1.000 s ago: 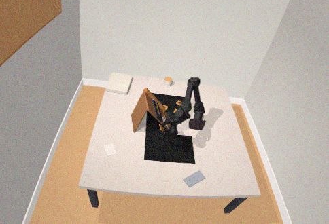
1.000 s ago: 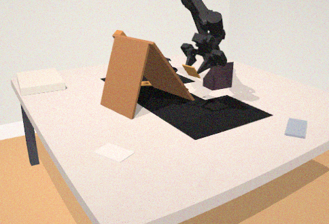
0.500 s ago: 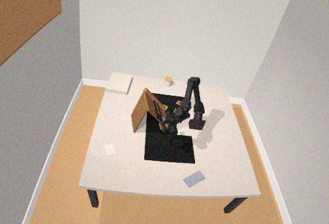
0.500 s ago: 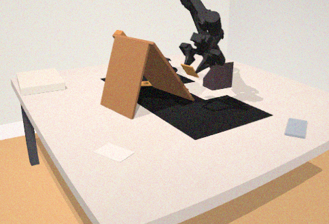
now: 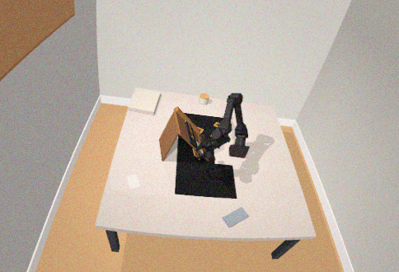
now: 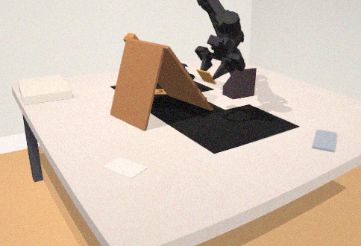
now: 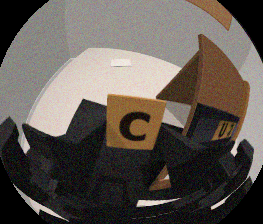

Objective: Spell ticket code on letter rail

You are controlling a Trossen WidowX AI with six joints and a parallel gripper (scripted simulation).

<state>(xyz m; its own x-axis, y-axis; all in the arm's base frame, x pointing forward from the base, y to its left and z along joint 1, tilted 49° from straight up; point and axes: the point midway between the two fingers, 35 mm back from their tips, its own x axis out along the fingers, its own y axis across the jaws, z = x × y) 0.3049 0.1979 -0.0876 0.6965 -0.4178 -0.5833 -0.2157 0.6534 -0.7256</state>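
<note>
The white ticket lies 140 mm to the right of my gripper tip, 80 mm below it and 30 mm behind it. From my gripper tip the other things lie so: black mat 200 mm to the right, 170 mm below, 120 mm behind; then letter tile marked c right at my gripper tip; then white card 360 mm ahead, 170 mm below, 140 mm to the left.
</note>
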